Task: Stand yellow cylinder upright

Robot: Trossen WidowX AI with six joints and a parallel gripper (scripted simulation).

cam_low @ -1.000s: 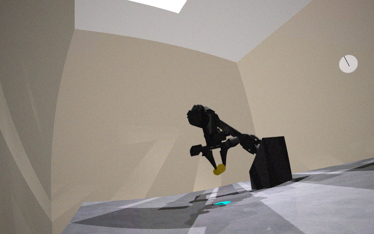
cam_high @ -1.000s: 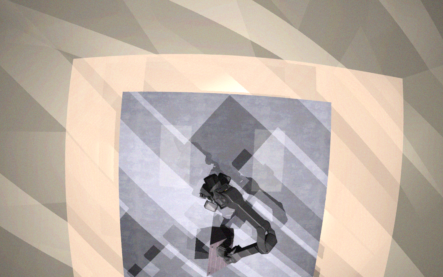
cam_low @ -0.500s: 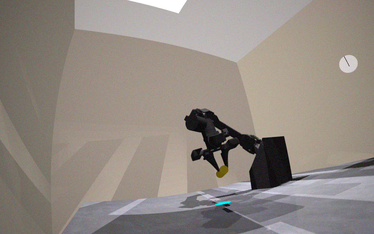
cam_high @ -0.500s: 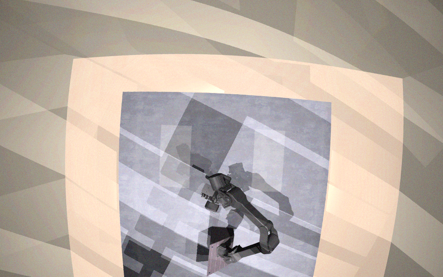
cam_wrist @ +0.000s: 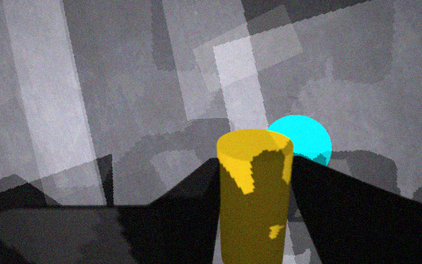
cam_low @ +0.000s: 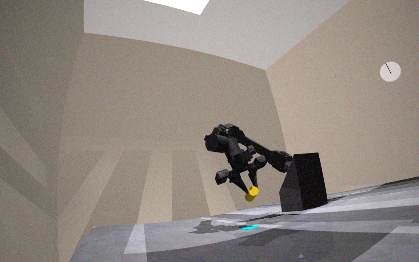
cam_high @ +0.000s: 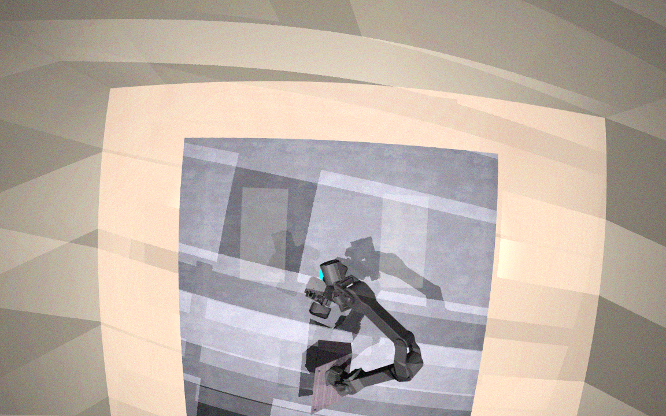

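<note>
The cyan circle is 12 cm below my gripper tip, 2 cm to the right of it and 2 cm ahead of it. Round my gripper tip: yellow tall cylinder 2 cm to the right, 1 cm below, 1 cm behind.
</note>
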